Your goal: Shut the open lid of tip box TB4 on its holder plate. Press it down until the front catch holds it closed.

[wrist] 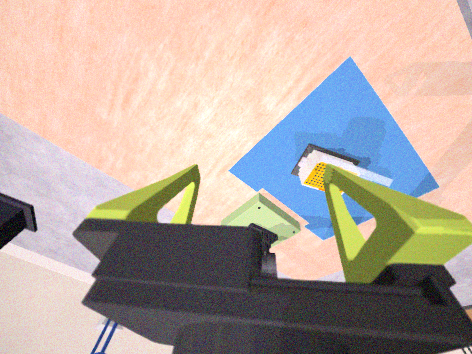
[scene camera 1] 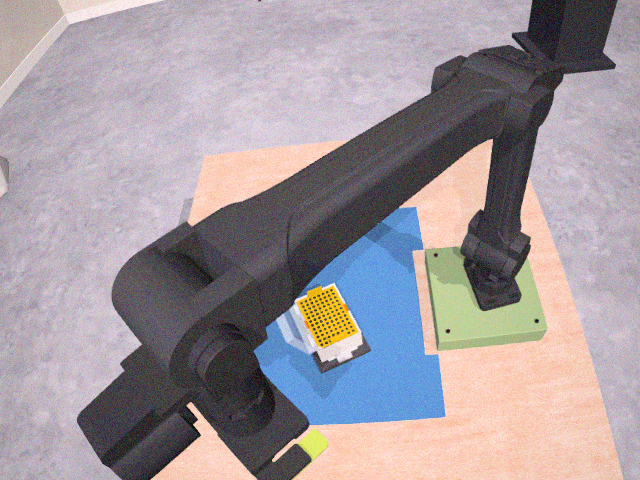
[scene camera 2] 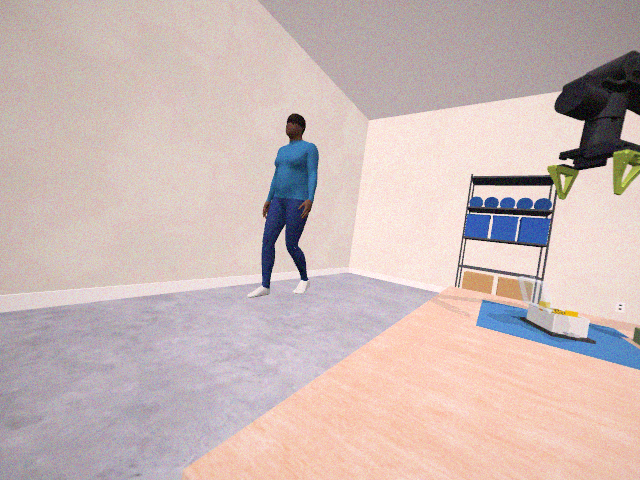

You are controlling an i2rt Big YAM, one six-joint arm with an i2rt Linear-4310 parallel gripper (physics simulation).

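Where they show: gripper, fingertip midpoint: (wrist: 259, 170) (scene camera 1: 264, 435) (scene camera 2: 587, 197); arm's base, link origin: (scene camera 1: 491, 281).
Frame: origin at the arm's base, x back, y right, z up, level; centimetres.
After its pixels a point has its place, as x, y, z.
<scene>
A white tip box with a yellow, hole-patterned rack (scene camera 1: 329, 316) @[-32.7, -0.8, 1.4] (scene camera 2: 566, 313) @[-32.9, -6.5, 2.2] (wrist: 315, 177) @[-31.3, -4.0, 1.3] sits on a dark holder plate (scene camera 1: 326, 365) @[-35.0, -8.4, -3.6] (scene camera 2: 581, 339) @[-29.4, -7.7, -3.8] (wrist: 312, 148) @[-35.8, -8.1, -3.6]. No TB4 label is readable. Its clear lid (scene camera 1: 294, 328) @[-39.2, -3.1, 3.6] (scene camera 2: 530, 290) @[-40.7, -2.8, 6.6] (wrist: 375, 176) @[-41.8, -1.0, 9.9] is open, standing up and leaning back from the rear edge in the scene camera 2 view. My gripper (scene camera 2: 589, 196) @[-40.9, -29.9, 30.5] (wrist: 259, 170) @[-40.9, -29.9, 30.5] is open and empty, high above the table and apart from the box. In the wrist view its right fingertip overlaps the box. In the scene camera 1 view one lime fingertip shows at the bottom; the other is hidden.
The plate lies on a blue mat (scene camera 1: 392, 382) @[-23.6, -14.1, -4.4] (scene camera 2: 496, 315) @[-47.2, 3.0, -4.4] (wrist: 345, 85) @[-51.0, -13.1, -4.4] on the wooden table (scene camera 1: 516, 403) @[-2.2, -23.8, -4.7] (scene camera 2: 387, 403) @[-70.3, -68.6, -4.7] (wrist: 150, 75) @[-28.7, -51.8, -4.7]. A green base block (scene camera 1: 485, 330) @[-4.7, -9.9, -0.1] (wrist: 257, 212) @[-9.5, -7.3, -0.2] stands beside the mat. A person (scene camera 2: 294, 170) and a shelf rack (scene camera 2: 511, 180) are beyond the table.
</scene>
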